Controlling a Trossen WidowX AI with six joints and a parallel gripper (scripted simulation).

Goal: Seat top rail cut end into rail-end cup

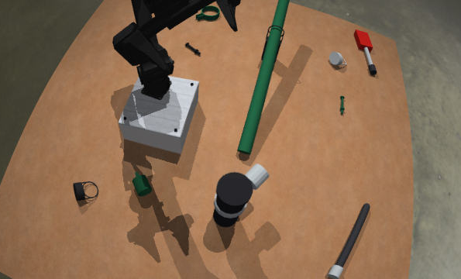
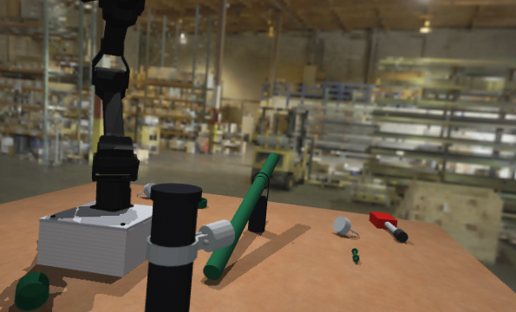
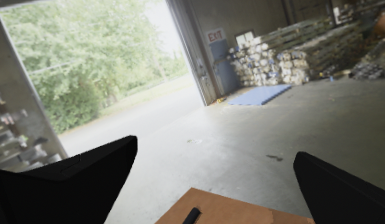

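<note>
My gripper tip is now 110 mm short of the grey rail-end cup, 50 mm to the right of it and 400 mm above it. Round my gripper tip: green cap (140 mm behind, 30 mm to the right, 510 mm below); then line post (20 mm ahead, 510 mm to the left, 420 mm below); then green bolt (300 mm ahead, 460 mm to the left, 520 mm below).
</note>
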